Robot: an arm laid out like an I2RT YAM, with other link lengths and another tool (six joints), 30 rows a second.
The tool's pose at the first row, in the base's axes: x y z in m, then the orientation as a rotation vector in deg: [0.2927 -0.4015 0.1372 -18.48 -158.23 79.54]
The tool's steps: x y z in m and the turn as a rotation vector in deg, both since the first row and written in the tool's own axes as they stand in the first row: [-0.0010 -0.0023 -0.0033 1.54 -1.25 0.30]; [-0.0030 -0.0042 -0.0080 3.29 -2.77 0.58]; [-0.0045 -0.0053 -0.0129 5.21 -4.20 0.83]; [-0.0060 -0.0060 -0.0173 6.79 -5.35 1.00]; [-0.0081 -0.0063 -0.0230 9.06 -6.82 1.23]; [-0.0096 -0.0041 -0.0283 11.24 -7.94 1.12]
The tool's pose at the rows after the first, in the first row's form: [0.2937 -0.4004 0.1411 -18.09 -158.06 82.35]; [0.2959 -0.3982 0.1455 17.40 157.11 -85.19]; [0.2978 -0.3953 0.1495 16.57 154.59 -87.44]; [0.2997 -0.3925 0.1527 15.86 152.53 -89.27]; [0.3024 -0.3886 0.1565 14.97 149.69 -91.87]; [0.3049 -0.3834 0.1581 13.91 147.32 -94.46]
